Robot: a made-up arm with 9 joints.
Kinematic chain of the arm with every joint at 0, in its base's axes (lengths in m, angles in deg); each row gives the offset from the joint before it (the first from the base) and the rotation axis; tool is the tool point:
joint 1: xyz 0 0 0.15 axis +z
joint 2: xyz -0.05 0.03 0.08 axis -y
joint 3: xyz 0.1 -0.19 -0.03 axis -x
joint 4: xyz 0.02 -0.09 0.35 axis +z
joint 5: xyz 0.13 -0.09 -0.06 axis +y
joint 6: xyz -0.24 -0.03 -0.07 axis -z
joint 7: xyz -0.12 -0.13 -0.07 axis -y
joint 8: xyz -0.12 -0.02 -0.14 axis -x
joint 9: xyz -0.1 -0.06 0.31 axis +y
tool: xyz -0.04 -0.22 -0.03
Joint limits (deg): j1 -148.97..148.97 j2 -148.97..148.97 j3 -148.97..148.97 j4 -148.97..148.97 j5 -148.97..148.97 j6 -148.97..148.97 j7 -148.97..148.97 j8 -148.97..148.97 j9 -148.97..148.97
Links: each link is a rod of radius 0.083 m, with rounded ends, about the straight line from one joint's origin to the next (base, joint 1, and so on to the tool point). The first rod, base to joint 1, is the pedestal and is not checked.
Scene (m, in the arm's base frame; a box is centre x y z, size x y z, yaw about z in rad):
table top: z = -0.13
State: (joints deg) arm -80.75 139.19 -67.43 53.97 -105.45 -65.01 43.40 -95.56 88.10
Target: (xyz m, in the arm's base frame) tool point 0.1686 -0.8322 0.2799
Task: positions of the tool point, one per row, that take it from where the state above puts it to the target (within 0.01 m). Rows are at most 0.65 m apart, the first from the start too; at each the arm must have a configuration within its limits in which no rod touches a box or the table.
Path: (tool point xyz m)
1: -0.6105 0.7543 0.8684
2: -0.3789 0.3558 1.2258
3: -0.1374 -0.2104 1.2494
4: 0.0601 -0.6872 0.8858
5: 0.1686 -0.8322 0.2799

